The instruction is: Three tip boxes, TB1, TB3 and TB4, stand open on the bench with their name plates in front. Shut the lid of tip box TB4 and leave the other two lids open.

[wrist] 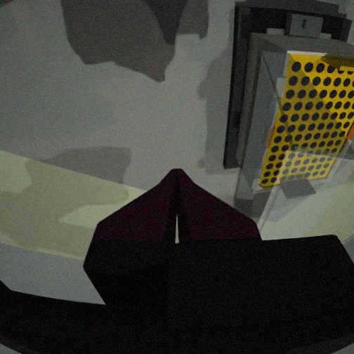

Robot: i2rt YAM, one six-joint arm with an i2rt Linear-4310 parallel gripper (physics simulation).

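Observation:
One tip box [252,105] stands at the upper right, with a yellow tip rack [312,107] full of dark round holes. A clear, see-through panel runs along the rack's left side, and pale see-through surfaces show near its lower end. I cannot tell exactly how the lid stands. No name plate can be read, so I cannot tell which box this is. The other two tip boxes do not show clearly. My gripper [176,177] is shut and empty, its dark red fingertips together, to the lower left of the box and apart from it in the view.
A dark frame-like part [231,95] stands along the box's left and upper sides, with a small grey block [303,25] at its top. The grey bench surface [150,115] carries dark shadows at the upper left. A pale yellow-green band crosses the bench lower down.

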